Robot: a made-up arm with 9 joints. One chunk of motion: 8 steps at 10 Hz.
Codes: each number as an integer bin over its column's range. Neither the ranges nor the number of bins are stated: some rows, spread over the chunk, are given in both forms.
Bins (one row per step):
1: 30 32 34 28 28 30 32 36 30
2: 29 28 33 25 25 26 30 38 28
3: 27 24 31 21 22 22 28 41 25
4: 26 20 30 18 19 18 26 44 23
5: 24 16 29 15 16 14 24 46 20
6: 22 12 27 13 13 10 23 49 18
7: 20 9 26 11 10 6 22 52 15
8: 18 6 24 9 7 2 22 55 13
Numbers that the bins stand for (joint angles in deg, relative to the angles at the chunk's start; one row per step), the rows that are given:
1: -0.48 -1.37 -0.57 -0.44 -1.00 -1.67 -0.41 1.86 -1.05
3: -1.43 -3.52 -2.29 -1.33 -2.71 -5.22 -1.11 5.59 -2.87
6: -3.02 -6.76 -4.57 -2.35 -5.29 -10.56 -1.98 11.56 -5.43
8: -4.29 -8.38 -6.29 -2.86 -7.00 -14.11 -2.16 16.03 -7.25
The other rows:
2: -0.79 -2.44 -1.14 -0.83 -1.86 -3.44 -0.76 3.35 -1.78
4: -1.75 -4.60 -2.86 -1.71 -3.57 -7.00 -1.46 7.83 -3.60
5: -2.38 -5.68 -3.43 -2.10 -4.43 -8.78 -1.81 9.32 -4.70
7: -3.65 -7.57 -5.14 -2.60 -6.14 -12.33 -2.16 13.79 -6.52

